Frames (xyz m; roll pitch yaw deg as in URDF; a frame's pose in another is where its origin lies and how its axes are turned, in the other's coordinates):
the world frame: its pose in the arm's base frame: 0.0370 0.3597 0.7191 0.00 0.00 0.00
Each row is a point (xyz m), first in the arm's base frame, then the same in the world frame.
Working: the arm's base frame: its pose in the world frame: -0.0370 -0.3597 -0.7191 0.00 0.00 0.00

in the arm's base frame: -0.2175 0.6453 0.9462
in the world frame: -0.2545 0.2856 0.2271
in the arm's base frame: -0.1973 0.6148 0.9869
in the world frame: -0.2343 0.2551 0.2678
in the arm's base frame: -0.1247 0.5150 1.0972
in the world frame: -0.1617 0.1553 0.3781
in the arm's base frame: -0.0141 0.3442 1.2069
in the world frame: -0.0511 -0.0155 0.4878
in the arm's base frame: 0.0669 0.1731 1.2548
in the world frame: 0.0299 -0.1866 0.5357
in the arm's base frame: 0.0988 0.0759 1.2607
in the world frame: 0.0618 -0.2838 0.5416
